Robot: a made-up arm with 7 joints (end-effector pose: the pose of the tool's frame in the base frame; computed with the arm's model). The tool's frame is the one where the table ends.
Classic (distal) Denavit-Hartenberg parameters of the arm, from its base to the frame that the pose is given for. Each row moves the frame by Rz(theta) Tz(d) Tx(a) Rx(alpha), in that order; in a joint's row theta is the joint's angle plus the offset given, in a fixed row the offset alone. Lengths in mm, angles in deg.
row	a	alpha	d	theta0
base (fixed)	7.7	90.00	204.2	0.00
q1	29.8	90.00	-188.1	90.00
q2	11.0	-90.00	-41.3	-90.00
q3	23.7	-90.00	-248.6	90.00
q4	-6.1	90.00	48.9	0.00
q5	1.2	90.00	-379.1	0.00
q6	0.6	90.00	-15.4	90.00
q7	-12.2	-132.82	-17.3	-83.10
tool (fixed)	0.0	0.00	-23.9	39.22
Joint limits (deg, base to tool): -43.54..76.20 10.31..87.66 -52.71..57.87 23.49..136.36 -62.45..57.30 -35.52..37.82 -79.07..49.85
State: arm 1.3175 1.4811 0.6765 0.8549 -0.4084 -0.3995 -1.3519
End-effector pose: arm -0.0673 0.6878 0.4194 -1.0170 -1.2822 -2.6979
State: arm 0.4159 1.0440 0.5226 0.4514 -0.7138 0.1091 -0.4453
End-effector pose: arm 0.2052 0.7285 0.0395 1.4646 0.5096 0.3864
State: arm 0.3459 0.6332 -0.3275 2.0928 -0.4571 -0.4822 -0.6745
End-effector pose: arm 0.2555 0.1100 0.2025 2.3182 -0.0655 -1.6845
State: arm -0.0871 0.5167 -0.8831 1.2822 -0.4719 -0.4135 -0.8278
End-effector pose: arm 0.1150 0.1121 -0.2204 1.0756 0.1561 -1.6188
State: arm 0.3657 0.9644 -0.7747 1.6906 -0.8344 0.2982 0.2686
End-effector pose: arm 0.3001 0.1947 -0.0305 0.5513 1.3579 -1.9809
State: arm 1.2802 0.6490 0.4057 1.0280 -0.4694 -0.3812 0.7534
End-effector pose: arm 0.3621 0.5177 0.3893 1.6635 0.1994 -1.1175
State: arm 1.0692 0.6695 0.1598 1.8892 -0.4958 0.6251 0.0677
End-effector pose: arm 0.2138 0.2844 0.4513 1.7532 -0.3502 -0.6333
